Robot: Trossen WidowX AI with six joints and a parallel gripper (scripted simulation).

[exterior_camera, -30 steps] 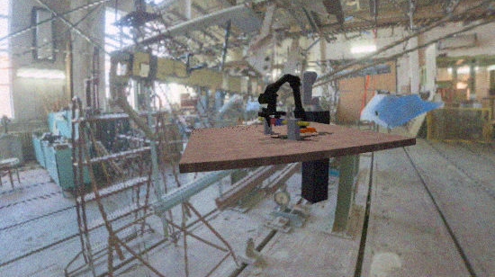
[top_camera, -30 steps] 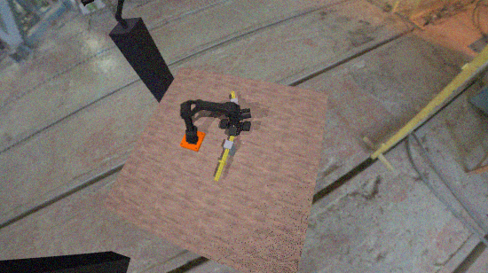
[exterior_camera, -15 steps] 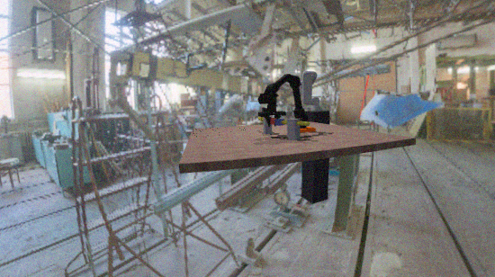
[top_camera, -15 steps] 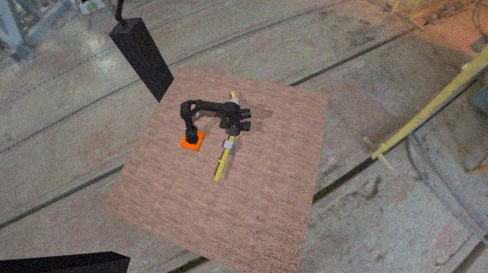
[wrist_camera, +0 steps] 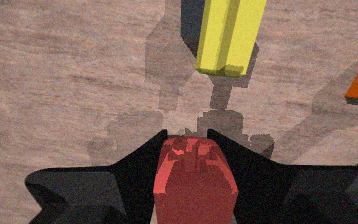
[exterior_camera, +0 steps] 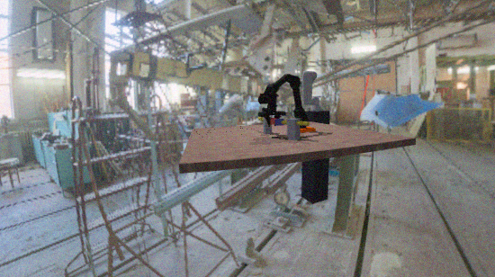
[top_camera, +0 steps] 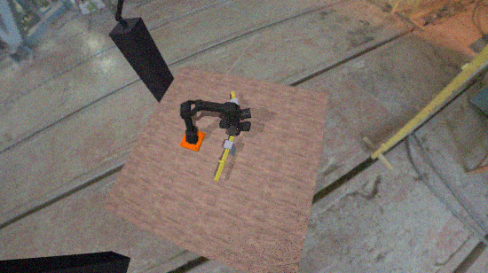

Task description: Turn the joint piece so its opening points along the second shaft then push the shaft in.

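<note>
Right now my gripper tip is 2 cm to the right of the red joint piece and 4 cm below it.
</note>
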